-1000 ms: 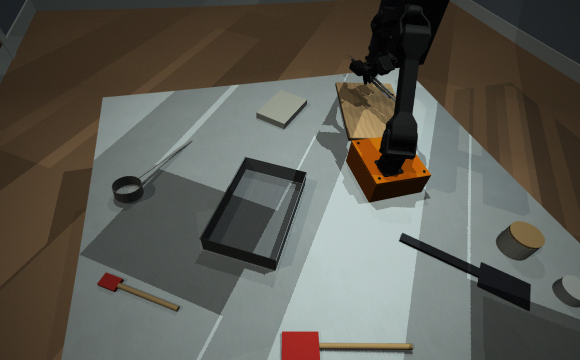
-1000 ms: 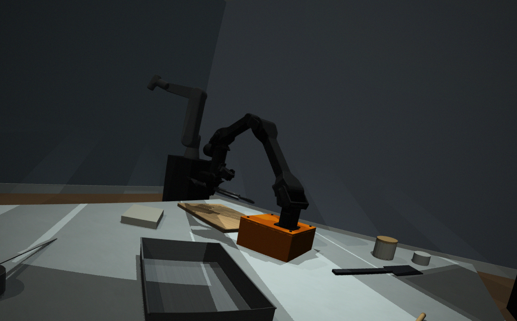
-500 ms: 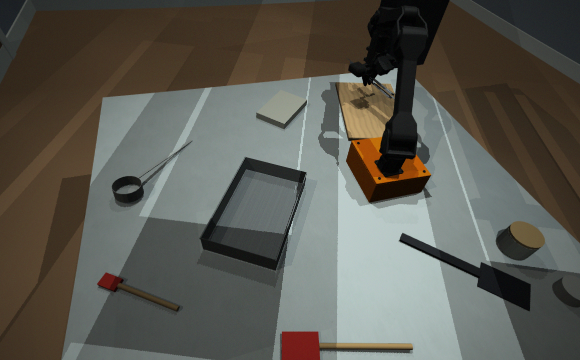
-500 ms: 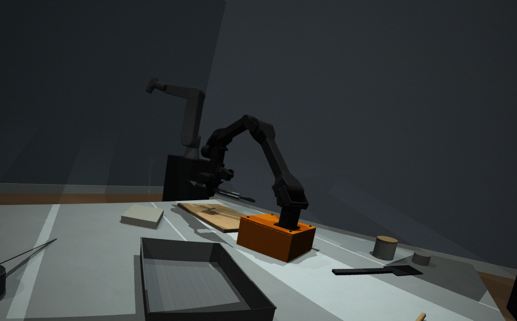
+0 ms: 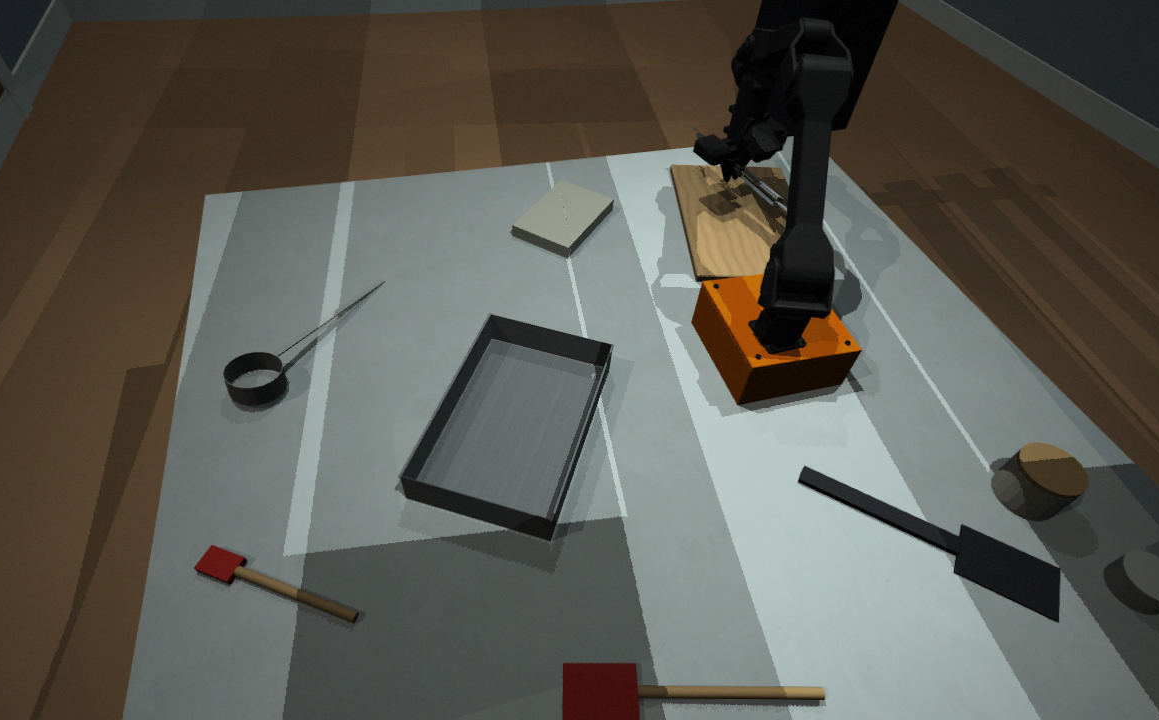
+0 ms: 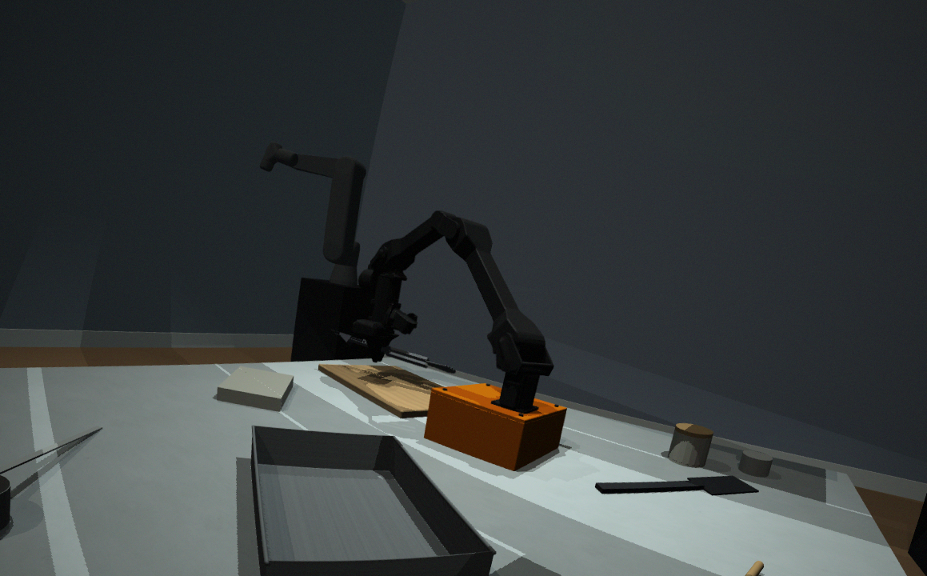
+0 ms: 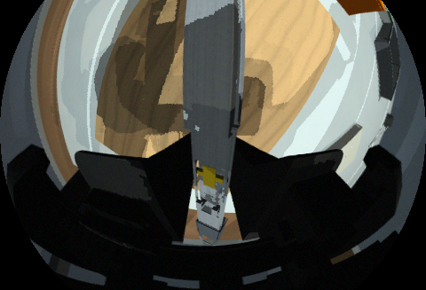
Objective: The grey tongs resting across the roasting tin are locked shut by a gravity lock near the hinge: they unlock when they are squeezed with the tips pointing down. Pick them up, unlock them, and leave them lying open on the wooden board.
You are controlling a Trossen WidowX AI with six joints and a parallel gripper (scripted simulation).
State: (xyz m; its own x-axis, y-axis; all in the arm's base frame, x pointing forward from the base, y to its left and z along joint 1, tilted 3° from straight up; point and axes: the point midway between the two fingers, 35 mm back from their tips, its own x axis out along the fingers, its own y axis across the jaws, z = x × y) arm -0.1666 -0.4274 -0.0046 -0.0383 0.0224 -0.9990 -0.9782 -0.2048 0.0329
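Right now my gripper tip is 7 cm to the right of the wooden board and 4 cm above it. From my gripper tip the other things lie so: beige block (34 cm ahead, 2 cm to the right, 4 cm below); black spatula (9 cm ahead, 75 cm to the left, 5 cm below); dark roasting tin (56 cm ahead, 41 cm to the left, 2 cm below).
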